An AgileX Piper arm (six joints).
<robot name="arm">
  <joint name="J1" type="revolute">
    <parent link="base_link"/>
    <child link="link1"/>
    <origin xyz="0 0 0.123" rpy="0 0 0"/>
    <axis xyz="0 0 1"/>
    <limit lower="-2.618" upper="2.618"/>
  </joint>
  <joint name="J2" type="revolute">
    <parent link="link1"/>
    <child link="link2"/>
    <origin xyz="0 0 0" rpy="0 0 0"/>
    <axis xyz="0 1 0"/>
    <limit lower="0" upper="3.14"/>
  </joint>
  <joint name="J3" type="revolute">
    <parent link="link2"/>
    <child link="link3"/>
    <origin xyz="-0.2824 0 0.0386" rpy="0 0 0"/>
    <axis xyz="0 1 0"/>
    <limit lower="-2.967" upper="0"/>
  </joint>
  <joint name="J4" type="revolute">
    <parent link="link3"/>
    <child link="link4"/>
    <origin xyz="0.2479 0 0.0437" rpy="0 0 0"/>
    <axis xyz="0.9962 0 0.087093"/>
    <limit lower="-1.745" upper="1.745"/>
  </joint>
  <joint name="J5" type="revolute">
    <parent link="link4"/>
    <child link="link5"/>
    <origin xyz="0 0 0" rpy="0 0 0"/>
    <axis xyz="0 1 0"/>
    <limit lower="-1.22" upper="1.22"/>
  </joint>
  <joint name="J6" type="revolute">
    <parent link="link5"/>
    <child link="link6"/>
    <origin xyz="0.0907 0 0.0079" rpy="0 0 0"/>
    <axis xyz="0.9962 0 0.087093"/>
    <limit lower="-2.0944" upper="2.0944"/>
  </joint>
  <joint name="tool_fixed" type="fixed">
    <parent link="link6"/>
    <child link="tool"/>
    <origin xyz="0 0 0" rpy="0 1.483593 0"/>
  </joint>
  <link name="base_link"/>
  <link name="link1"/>
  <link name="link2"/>
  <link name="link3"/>
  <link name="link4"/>
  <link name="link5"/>
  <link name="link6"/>
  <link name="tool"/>
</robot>
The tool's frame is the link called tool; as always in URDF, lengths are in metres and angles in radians.
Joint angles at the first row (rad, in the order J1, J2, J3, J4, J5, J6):
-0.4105 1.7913 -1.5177 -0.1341 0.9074 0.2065
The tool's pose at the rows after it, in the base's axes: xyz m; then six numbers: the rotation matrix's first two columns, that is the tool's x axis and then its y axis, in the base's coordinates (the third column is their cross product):
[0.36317, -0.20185, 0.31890, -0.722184, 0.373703, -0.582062, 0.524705, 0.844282, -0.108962]
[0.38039, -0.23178, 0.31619, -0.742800, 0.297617, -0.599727, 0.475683, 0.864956, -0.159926]
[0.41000, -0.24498, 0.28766, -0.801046, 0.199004, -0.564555, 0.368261, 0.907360, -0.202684]
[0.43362, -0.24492, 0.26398, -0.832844, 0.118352, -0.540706, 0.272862, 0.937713, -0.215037]
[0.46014, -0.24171, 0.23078, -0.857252, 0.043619, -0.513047, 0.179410, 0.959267, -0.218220]
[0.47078, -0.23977, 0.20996, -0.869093, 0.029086, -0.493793, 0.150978, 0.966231, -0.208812]
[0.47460, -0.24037, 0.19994, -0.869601, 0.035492, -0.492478, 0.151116, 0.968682, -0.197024]
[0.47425, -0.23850, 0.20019, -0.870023, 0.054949, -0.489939, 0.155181, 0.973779, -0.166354]
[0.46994, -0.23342, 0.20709, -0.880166, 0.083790, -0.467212, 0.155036, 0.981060, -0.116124]
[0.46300, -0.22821, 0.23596, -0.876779, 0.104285, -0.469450, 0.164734, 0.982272, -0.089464]
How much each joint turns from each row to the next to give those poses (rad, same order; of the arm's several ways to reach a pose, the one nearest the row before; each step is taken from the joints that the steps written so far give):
-0.0675 0.0444 -0.1707 -0.0379 -0.0108 -0.0988
-0.0459 0.1069 -0.1414 0.0244 -0.0073 -0.1292
0.0016 0.1402 -0.1192 0.0373 -0.0005 -0.1388
0.0179 0.0989 -0.0814 0.0417 0.0000 -0.1004
0.0251 0.1205 -0.0933 0.0363 0.0000 -0.0837
0.0110 0.0596 -0.0346 0.0119 0.0002 -0.0179
0.0008 0.0257 -0.0106 0.0106 -0.0086 0.0000
-0.0009 0.0000 -0.0039 0.0280 0.0194 0.0000
-0.0008 -0.0169 -0.0026 0.0392 0.0635 0.0000
-0.0003 -0.0442 -0.0316 0.0184 0.0823 0.0150

